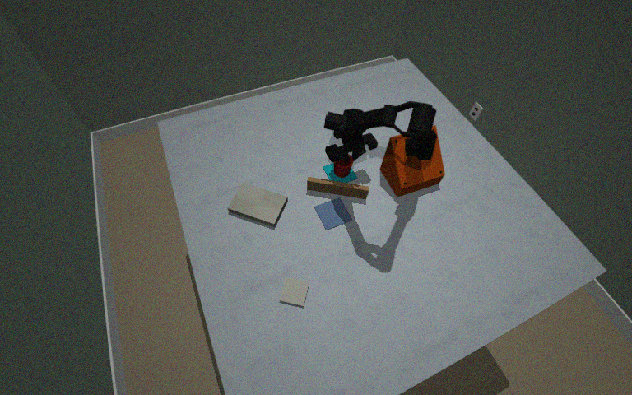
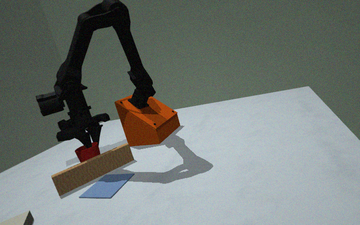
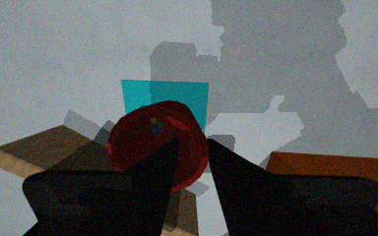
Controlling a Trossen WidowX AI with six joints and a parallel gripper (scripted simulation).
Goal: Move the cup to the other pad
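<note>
The red cup lies 3 cm ahead of my gripper tip and 1 cm below it. Round my gripper tip: wooden bar (9 cm to the left, 7 cm ahead, 3 cm below); then cyan pad (6 cm below, 3 cm ahead).
</note>
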